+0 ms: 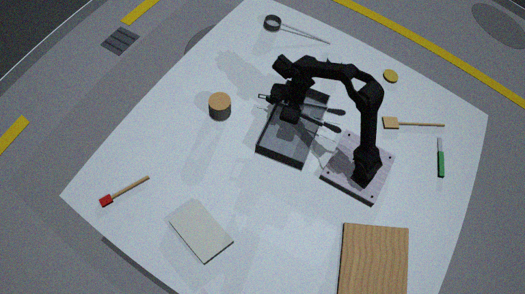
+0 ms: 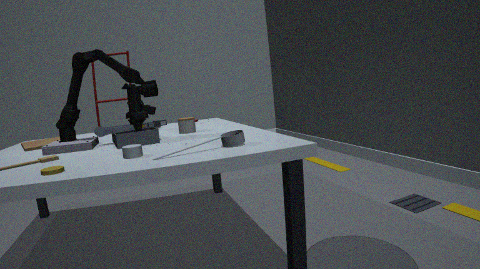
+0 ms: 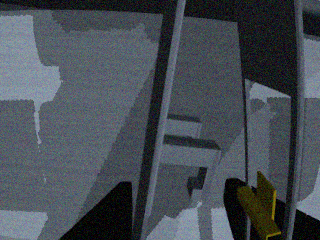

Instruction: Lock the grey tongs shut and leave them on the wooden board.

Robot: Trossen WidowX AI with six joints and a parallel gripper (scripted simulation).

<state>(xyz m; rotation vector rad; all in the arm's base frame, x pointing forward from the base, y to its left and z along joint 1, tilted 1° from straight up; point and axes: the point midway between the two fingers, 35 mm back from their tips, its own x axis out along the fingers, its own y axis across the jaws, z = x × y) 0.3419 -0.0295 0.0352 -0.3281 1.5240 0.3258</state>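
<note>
The roasting tin is 30 mm behind my gripper tip and 30 mm to the left of it. The rest, counted from my gripper tip: pale slab: 80 mm behind, 530 mm to the left, 20 mm below; then yellow slider: 20 mm ahead, 40 mm above; then yellow disc: 170 mm behind, 480 mm to the right, 20 mm below.
</note>
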